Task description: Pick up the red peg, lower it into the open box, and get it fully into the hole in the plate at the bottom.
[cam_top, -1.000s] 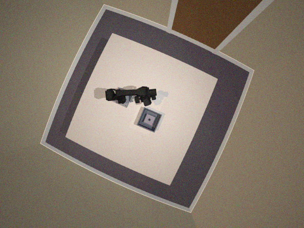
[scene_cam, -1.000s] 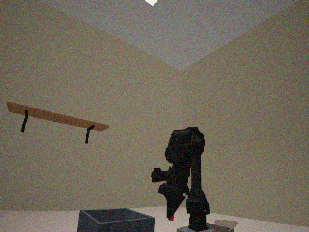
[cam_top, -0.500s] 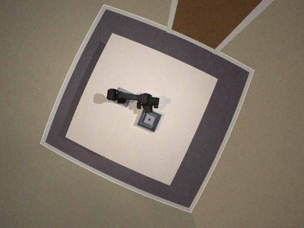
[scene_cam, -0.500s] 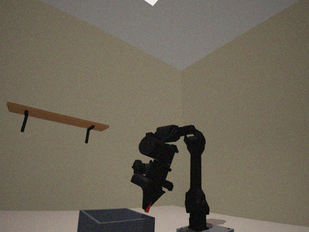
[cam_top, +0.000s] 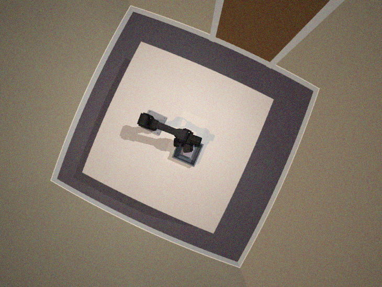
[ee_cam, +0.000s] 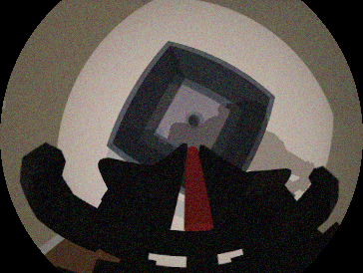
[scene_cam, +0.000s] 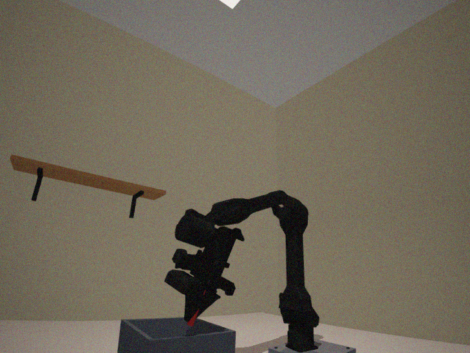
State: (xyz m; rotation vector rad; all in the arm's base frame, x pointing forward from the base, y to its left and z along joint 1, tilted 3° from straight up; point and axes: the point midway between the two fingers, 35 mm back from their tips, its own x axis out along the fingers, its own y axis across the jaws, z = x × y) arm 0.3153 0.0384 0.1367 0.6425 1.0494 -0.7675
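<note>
My gripper tip is 1 cm past the red peg, 1 cm to the right of it and 3 cm below it. Round my gripper tip: dark grey box 2 cm ahead, 3 cm to the right, 9 cm below; plate 2 cm ahead, 3 cm to the right, 7 cm below.
</note>
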